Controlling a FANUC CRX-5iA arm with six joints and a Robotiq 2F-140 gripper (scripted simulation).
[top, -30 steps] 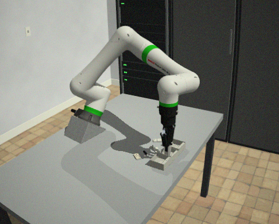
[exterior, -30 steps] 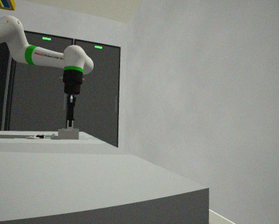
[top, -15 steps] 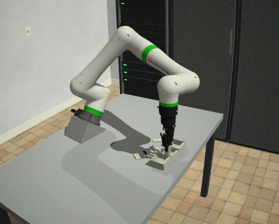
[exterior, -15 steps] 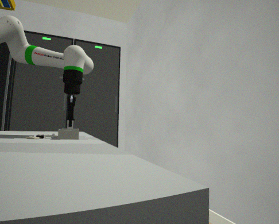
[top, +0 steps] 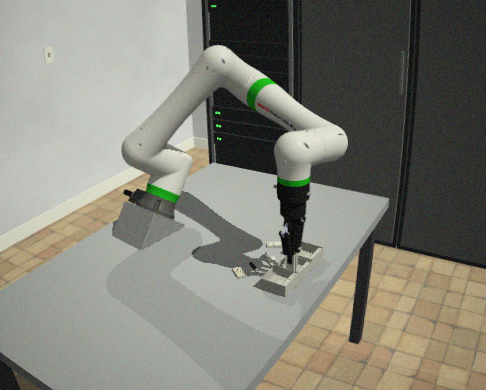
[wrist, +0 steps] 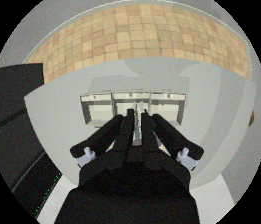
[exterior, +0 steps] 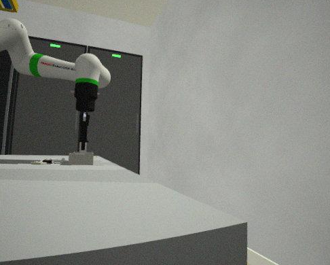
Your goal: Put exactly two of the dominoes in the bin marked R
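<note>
The pale two-compartment bin block lies 30 mm below my hand and 20 mm to the left of it. Round my hand: small dark object 120 mm behind, 40 mm to the right, 40 mm below; cream domino 140 mm behind, 90 mm to the right, 40 mm below.
</note>
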